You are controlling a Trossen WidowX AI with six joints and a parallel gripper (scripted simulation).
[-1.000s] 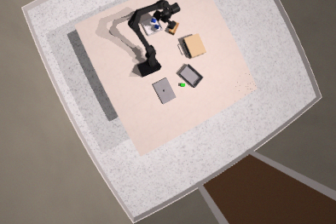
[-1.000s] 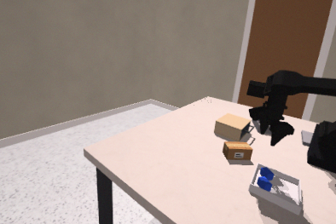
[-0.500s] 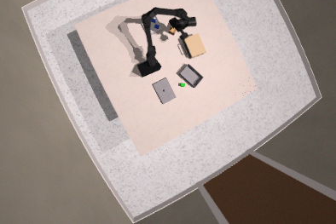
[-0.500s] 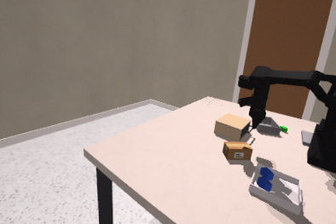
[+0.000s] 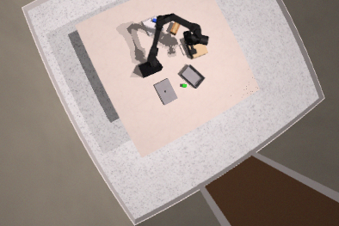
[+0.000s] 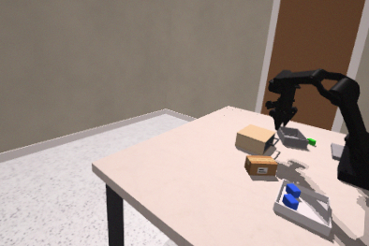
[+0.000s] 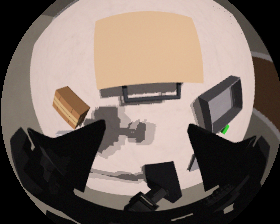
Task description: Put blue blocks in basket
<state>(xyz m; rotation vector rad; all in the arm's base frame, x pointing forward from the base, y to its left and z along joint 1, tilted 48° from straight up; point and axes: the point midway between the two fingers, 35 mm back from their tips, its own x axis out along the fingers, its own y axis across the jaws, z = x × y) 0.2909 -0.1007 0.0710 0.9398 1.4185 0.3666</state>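
My hand is 330 mm past the grey lid, 220 mm to the left of it and 150 mm above it. From my hand the other things lie so: tan drawer unit: 110 mm ahead, 30 mm to the right, 140 mm below; then cardboard box: 40 mm ahead, 200 mm to the left, 140 mm below; then red block: 20 mm ahead, 190 mm to the left, 160 mm below.
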